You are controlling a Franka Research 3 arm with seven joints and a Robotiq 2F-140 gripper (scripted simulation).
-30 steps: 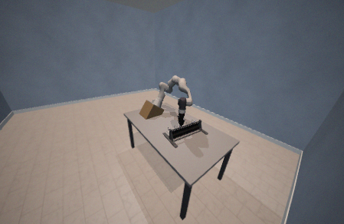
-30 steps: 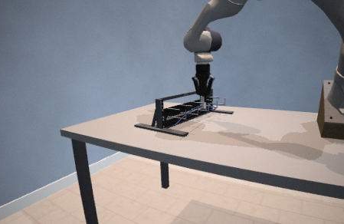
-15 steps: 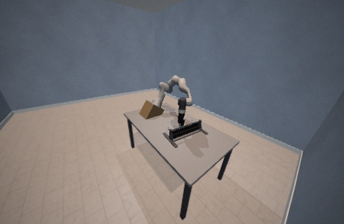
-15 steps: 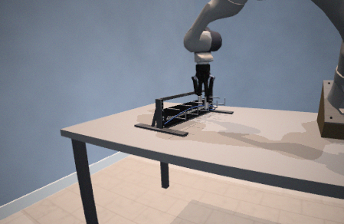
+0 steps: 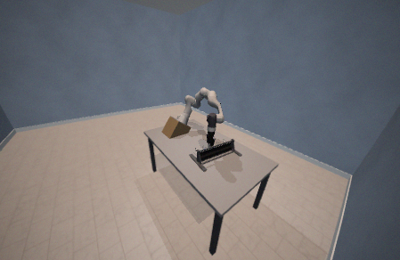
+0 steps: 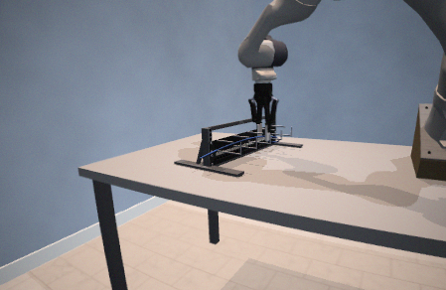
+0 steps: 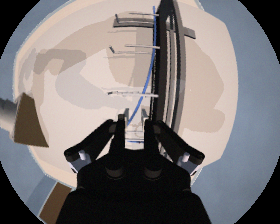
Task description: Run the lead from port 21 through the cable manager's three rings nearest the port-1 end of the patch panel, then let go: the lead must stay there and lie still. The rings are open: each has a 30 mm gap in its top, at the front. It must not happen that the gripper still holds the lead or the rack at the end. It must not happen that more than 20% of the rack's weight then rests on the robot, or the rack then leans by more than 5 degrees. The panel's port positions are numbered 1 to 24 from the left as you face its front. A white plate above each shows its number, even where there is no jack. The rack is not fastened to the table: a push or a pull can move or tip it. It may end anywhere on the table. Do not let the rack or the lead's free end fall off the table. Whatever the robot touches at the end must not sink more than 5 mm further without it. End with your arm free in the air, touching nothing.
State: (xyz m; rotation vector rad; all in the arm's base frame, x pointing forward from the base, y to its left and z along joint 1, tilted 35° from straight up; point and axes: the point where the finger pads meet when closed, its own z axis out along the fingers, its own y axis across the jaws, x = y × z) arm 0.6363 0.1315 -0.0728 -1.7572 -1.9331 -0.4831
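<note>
Now: the black rack 60 mm ahead of my hand, 50 mm to the left of it and 20 mm below it.
</note>
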